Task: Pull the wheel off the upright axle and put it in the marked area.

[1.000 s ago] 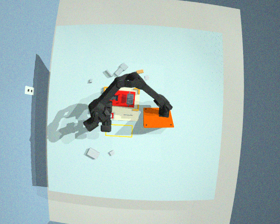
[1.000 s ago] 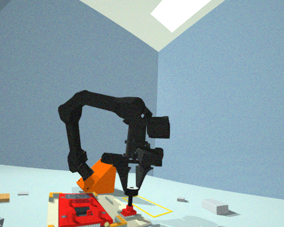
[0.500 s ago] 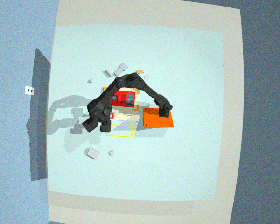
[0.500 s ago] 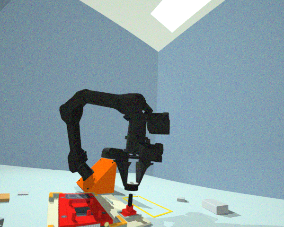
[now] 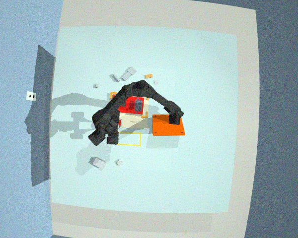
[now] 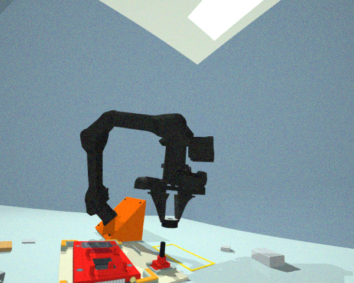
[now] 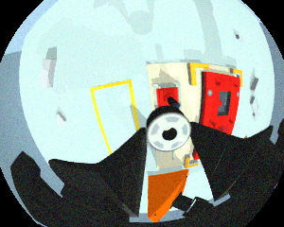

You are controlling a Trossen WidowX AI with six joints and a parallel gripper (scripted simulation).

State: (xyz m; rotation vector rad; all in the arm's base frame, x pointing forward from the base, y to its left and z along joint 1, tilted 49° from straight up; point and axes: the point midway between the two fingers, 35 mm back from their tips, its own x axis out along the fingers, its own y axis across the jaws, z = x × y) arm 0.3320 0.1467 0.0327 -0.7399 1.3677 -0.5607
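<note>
Right now the black axle is 7 cm below my gripper tip, 2 cm to the right of it and 1 cm ahead of it. From my gripper tip the other things lie so: wheel: right at my gripper tip.
</note>
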